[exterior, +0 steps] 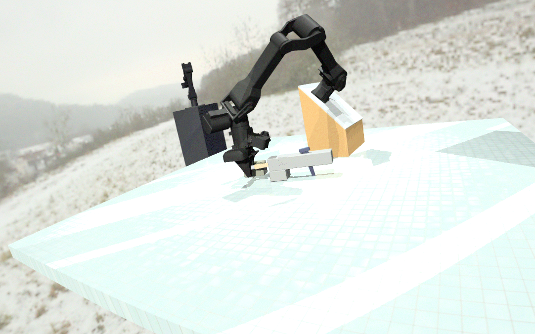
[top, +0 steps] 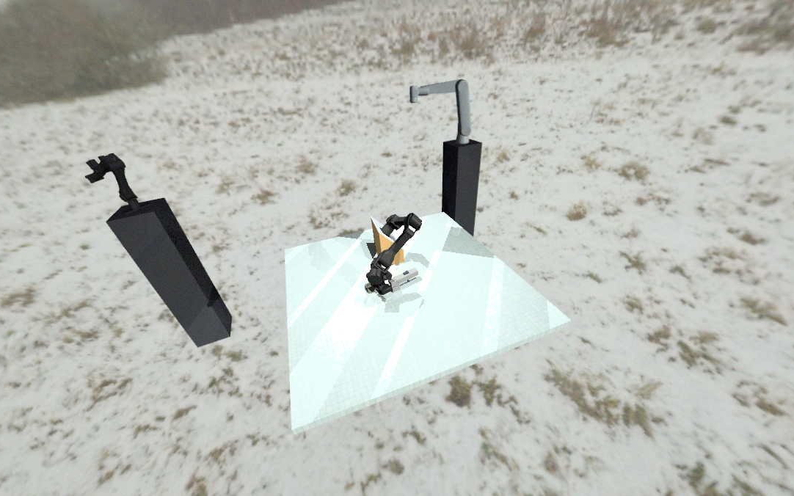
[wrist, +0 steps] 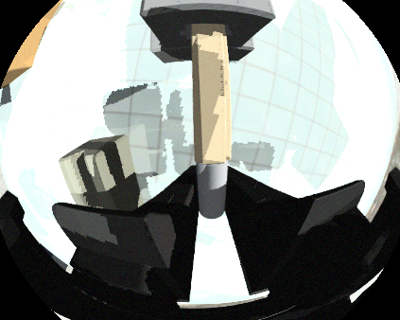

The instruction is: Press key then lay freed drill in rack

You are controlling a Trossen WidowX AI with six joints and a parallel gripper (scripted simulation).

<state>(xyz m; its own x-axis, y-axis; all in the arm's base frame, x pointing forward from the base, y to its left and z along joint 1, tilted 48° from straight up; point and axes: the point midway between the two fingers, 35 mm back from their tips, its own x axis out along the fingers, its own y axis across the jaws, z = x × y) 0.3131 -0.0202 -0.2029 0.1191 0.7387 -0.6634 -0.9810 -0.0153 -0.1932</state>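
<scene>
My gripper tip is now 10 mm past the drill, 50 mm to the right of it and 30 mm below it. Round my gripper tip: beige rack 70 mm behind, 20 mm to the right; then grey housing block 20 mm behind, 150 mm to the left, 30 mm above; then blue key 30 mm behind, 180 mm to the left, 40 mm above.
</scene>
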